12 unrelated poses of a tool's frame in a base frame.
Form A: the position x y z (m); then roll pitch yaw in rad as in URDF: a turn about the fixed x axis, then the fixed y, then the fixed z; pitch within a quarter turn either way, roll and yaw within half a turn.
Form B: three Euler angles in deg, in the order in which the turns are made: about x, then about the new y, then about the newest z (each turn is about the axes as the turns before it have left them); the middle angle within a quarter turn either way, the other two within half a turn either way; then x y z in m. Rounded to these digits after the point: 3 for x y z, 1 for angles.
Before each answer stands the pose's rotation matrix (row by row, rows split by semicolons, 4 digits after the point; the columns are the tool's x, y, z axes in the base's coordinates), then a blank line. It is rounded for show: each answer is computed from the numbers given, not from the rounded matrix.
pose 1, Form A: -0.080 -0.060 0.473 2.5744 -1.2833 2.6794
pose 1, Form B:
-0.2538 0.8372 -0.4844; 0.1264 0.5252 0.8415; 0.9590 0.1523 -0.2392

-105.9 -29.0 -106.9 -0.080 -0.060 0.473
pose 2, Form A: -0.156 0.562 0.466 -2.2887 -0.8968 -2.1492
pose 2, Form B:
-0.3412 -0.8725 0.3497; -0.5226 -0.1331 -0.8421; 0.7813 -0.4701 -0.4105

116.0 20.5 111.4 -0.156 0.562 0.466
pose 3, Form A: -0.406 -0.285 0.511 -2.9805 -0.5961 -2.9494
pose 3, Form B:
-0.8123 -0.2769 -0.5133; -0.1581 0.9517 -0.2633; 0.5614 -0.1327 -0.8168

162.1 -30.9 161.2 -0.406 -0.285 0.511
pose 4, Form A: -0.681 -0.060 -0.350 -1.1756 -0.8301 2.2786
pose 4, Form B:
-0.4387 -0.7353 -0.5165; 0.5127 0.2672 -0.8159; 0.7380 -0.6228 0.2598

72.3 -31.1 120.8 -0.681 -0.060 -0.350
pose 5, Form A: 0.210 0.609 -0.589 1.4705 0.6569 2.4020
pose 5, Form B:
-0.5850 -0.5163 0.6254; 0.5337 0.3355 0.7762; -0.6107 0.7879 0.0793

-84.2 38.7 138.6 0.210 0.609 -0.589
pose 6, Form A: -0.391 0.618 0.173 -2.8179 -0.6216 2.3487
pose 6, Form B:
-0.5705 0.5454 -0.6140; 0.5791 0.7973 0.1701; 0.5823 -0.2586 -0.7707

-167.6 -37.9 -136.3 -0.391 0.618 0.173
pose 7, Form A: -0.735 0.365 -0.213 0.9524 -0.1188 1.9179
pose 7, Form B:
-0.3378 -0.5123 0.7896; 0.9337 -0.2880 0.2126; 0.1185 0.8091 0.5756

-20.3 52.1 123.4 -0.735 0.365 -0.213
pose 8, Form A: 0.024 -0.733 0.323 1.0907 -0.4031 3.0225
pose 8, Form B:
-0.9133 0.2906 0.2853; 0.1093 -0.4999 0.8591; 0.3923 0.8159 0.4248

-63.7 16.6 -162.4 0.024 -0.733 0.323
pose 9, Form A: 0.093 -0.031 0.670 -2.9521 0.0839 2.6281
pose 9, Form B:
-0.8680 0.4962 -0.0208; 0.4895 0.8477 -0.2045; -0.0838 -0.1877 -0.9786

168.2 -1.2 -150.2 0.093 -0.031 0.670
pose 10, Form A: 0.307 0.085 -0.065 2.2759 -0.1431 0.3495
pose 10, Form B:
0.9299 0.1199 0.3476; 0.3389 -0.6461 -0.6839; 0.1426 0.7538 -0.6415

133.2 20.3 -7.3 0.307 0.085 -0.065
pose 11, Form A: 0.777 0.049 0.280 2.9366 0.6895 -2.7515
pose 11, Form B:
-0.7136 -0.4921 0.4986; -0.2934 0.8563 0.4251; -0.6362 0.1571 -0.7554

-150.6 29.9 145.4 0.777 0.049 0.280
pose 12, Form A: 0.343 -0.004 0.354 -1.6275 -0.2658 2.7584
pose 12, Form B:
-0.8949 -0.2220 -0.3871; 0.3608 0.1506 -0.9204; 0.2627 -0.9633 -0.0547

93.4 -22.8 166.1 0.343 -0.004 0.354
